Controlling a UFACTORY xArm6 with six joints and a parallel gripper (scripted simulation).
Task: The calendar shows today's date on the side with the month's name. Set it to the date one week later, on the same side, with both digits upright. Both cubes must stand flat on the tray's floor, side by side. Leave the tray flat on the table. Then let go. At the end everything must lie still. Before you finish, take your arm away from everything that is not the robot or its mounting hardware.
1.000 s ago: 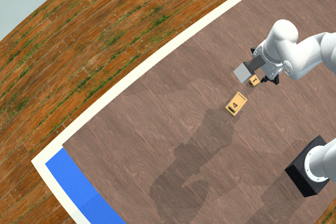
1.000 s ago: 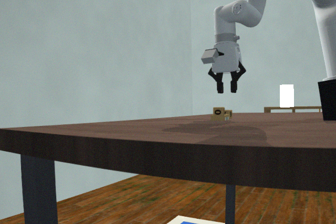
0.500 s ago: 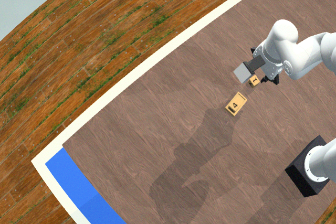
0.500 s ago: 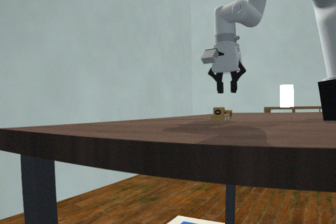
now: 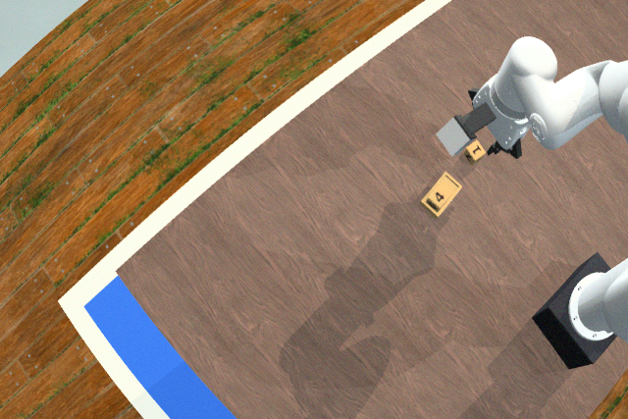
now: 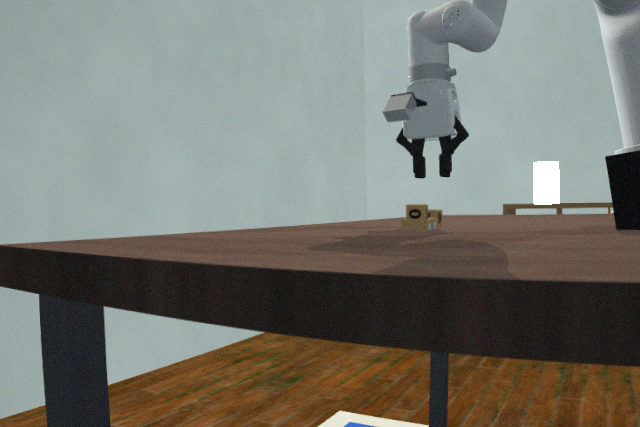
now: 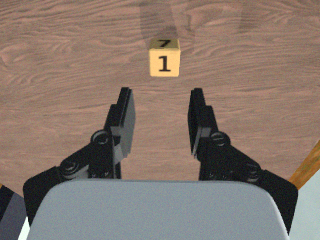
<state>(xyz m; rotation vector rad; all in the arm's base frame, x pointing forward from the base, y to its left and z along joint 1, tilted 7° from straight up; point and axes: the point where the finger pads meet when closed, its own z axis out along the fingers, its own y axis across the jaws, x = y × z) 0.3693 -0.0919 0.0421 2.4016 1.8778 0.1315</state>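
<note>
Now: the wooden cube 90 mm below my hand. From my hand the other things lie so: tray 110 mm to the left, 100 mm below.
</note>
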